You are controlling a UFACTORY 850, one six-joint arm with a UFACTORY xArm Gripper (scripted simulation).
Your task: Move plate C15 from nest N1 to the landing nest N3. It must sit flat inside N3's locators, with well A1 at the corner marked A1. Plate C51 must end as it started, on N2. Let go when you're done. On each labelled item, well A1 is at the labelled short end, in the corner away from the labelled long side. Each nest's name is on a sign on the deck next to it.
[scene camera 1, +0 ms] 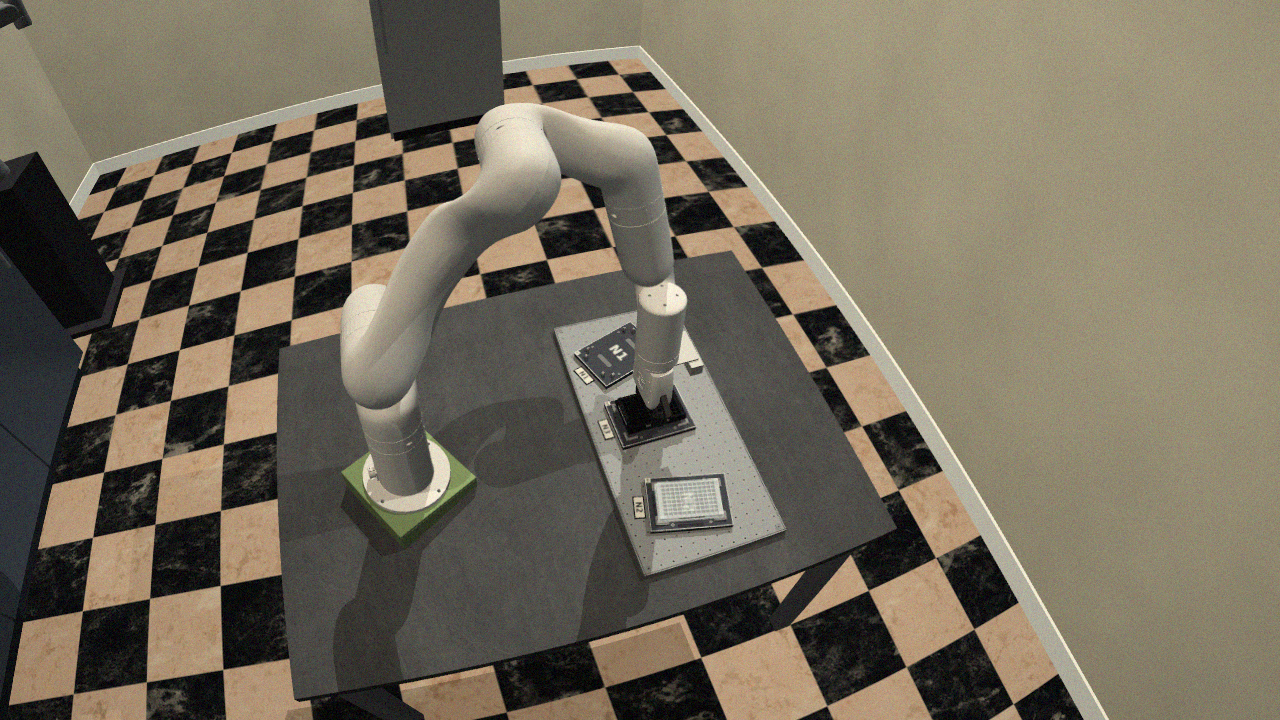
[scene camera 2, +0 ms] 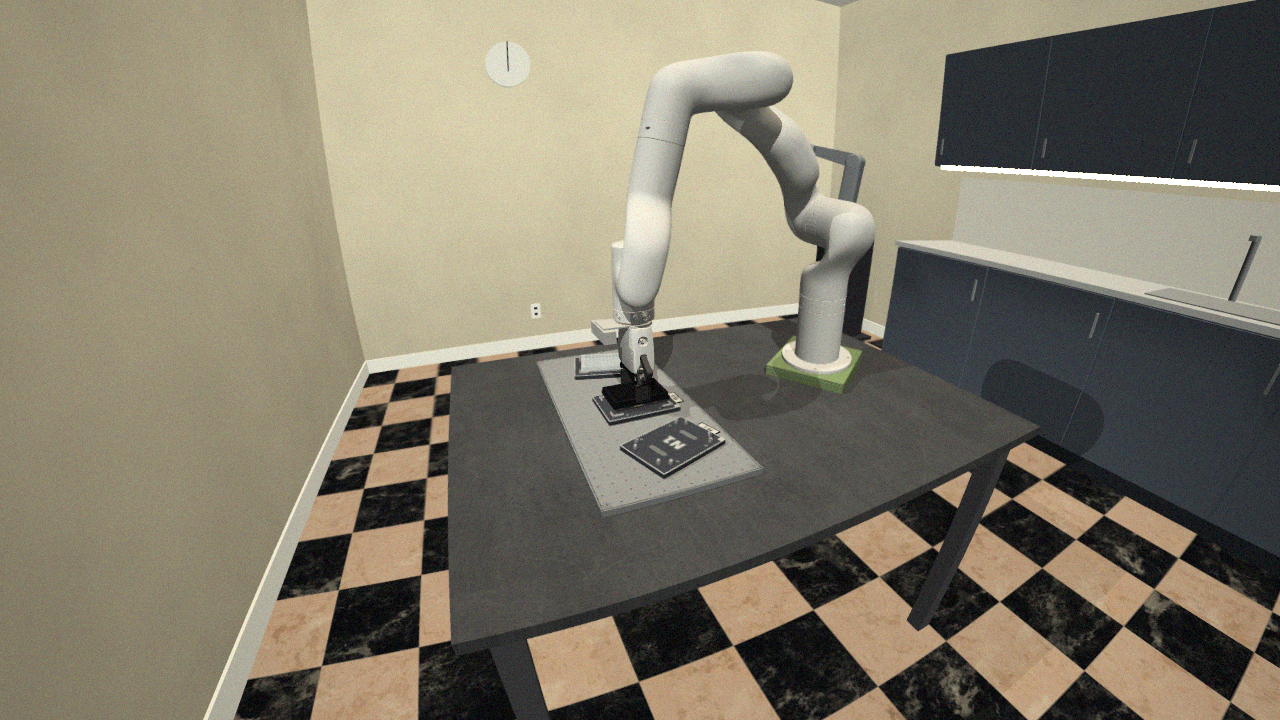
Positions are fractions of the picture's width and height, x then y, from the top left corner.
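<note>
Black plate C15 (scene camera 1: 0.50, 0.58) (scene camera 2: 0.48, 0.55): visible in scene camera 1 and in scene camera 2.
</note>
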